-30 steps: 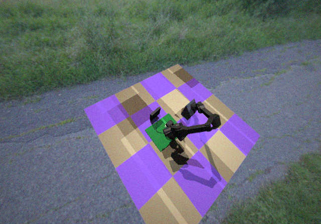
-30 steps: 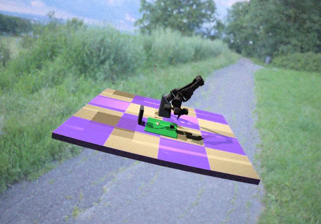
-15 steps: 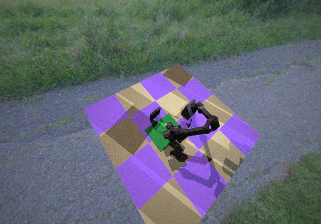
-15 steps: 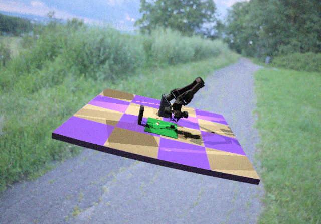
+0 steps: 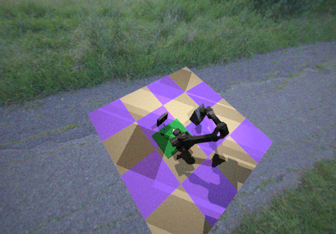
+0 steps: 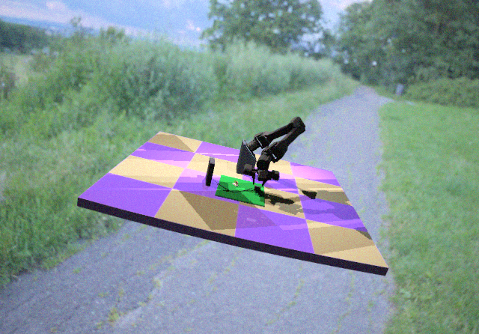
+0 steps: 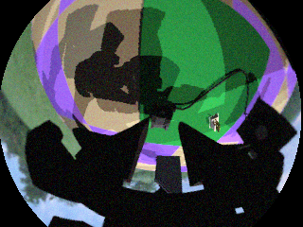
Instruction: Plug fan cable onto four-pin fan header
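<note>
My gripper tip is 10 mm past the dark plug and 20 mm above it. Also, from my gripper tip: white fan header: 110 mm to the right, 30 mm below; green board: 40 mm ahead, 80 mm to the right, 50 mm below; black fan: 30 mm ahead, 250 mm to the right, 30 mm above.
</note>
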